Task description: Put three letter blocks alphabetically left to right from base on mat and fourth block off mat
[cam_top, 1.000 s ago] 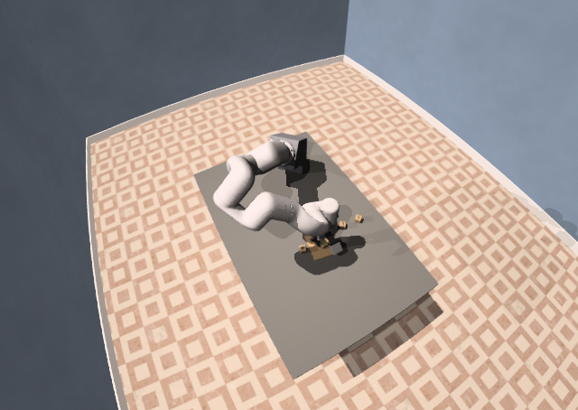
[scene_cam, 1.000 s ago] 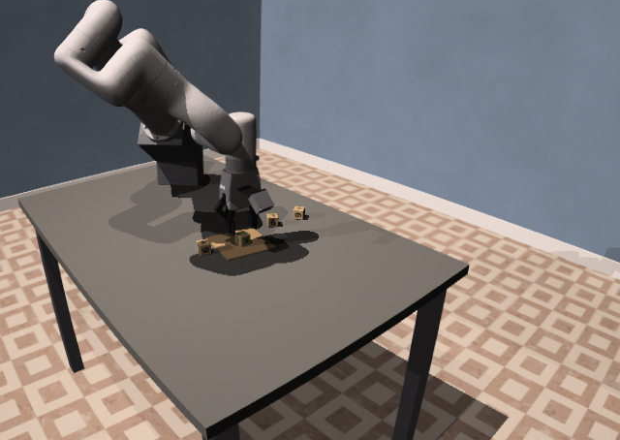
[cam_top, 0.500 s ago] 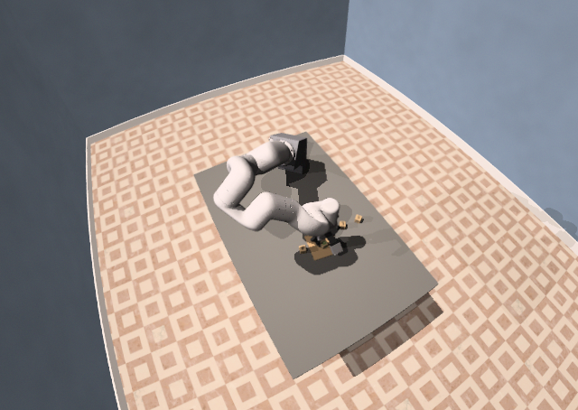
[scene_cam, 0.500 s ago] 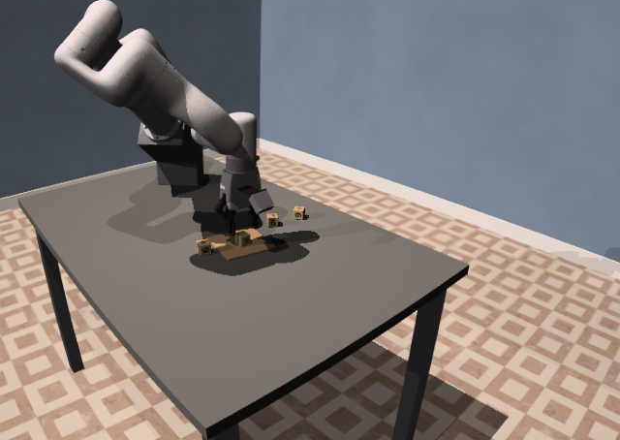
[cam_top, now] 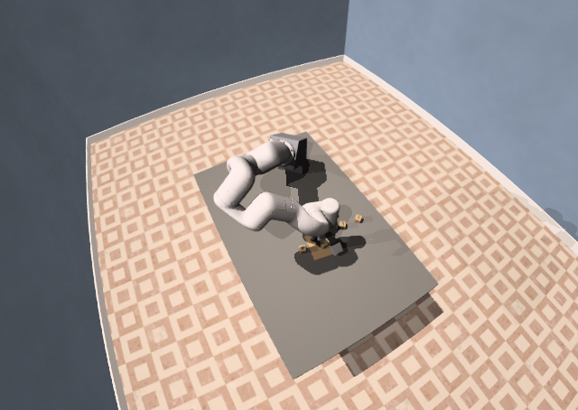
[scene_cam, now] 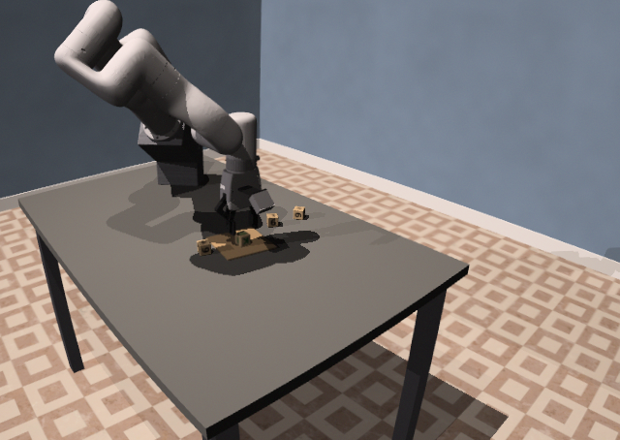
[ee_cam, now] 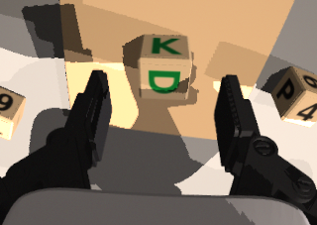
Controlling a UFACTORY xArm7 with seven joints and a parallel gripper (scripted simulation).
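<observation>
My hand is 10 mm past the tan mat, 10 mm to the right of it and 60 mm above it.
</observation>
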